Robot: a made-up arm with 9 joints. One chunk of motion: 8 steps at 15 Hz.
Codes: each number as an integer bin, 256 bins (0 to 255) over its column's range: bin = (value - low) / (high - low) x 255, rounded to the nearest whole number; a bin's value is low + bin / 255 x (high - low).
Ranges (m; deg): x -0.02..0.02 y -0.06..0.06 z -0.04..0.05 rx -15..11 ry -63..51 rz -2..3
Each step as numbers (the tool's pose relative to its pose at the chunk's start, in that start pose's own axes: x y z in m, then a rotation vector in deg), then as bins.
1 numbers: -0.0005 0.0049 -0.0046 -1.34 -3.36 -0.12
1 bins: 124 138 100 134 133 96
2 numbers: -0.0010 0.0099 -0.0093 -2.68 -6.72 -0.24
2 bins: 121 149 87 121 126 90
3 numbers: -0.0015 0.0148 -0.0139 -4.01 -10.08 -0.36
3 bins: 118 159 74 108 118 84
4 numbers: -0.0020 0.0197 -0.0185 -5.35 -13.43 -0.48
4 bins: 115 169 61 95 111 78
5 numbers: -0.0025 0.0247 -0.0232 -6.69 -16.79 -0.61
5 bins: 112 180 48 82 103 71
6 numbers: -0.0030 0.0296 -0.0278 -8.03 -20.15 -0.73
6 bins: 108 190 35 68 96 65
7 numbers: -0.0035 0.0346 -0.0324 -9.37 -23.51 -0.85
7 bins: 105 201 22 55 88 59
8 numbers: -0.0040 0.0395 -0.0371 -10.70 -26.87 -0.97
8 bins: 102 211 8 42 81 53
